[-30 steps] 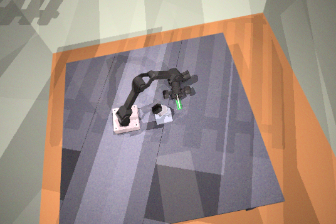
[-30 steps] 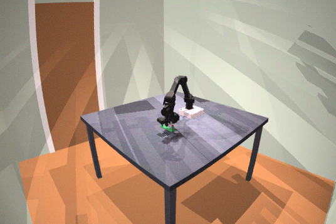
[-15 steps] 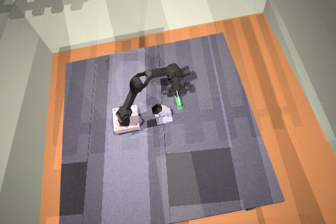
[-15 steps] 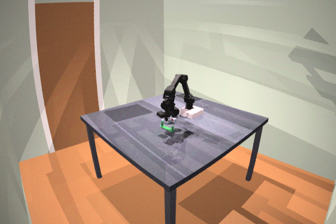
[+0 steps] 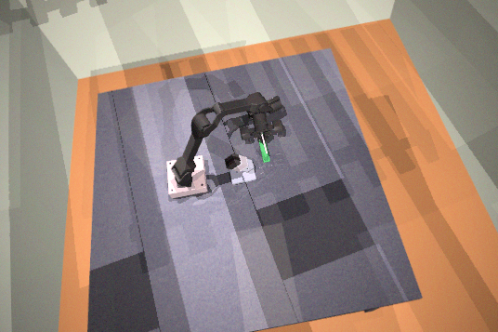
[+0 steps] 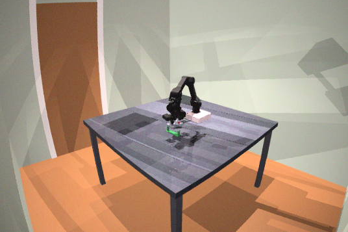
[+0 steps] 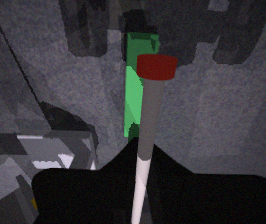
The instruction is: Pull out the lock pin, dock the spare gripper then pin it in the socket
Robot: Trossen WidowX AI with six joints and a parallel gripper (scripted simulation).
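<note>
The green bracket lies 1 cm to the left of my gripper tip and 5 cm below it. Round my gripper tip: spare gripper (11 cm behind, 12 cm to the right, 4 cm above); grey mount (9 cm behind, 11 cm to the right, 2 cm below).
</note>
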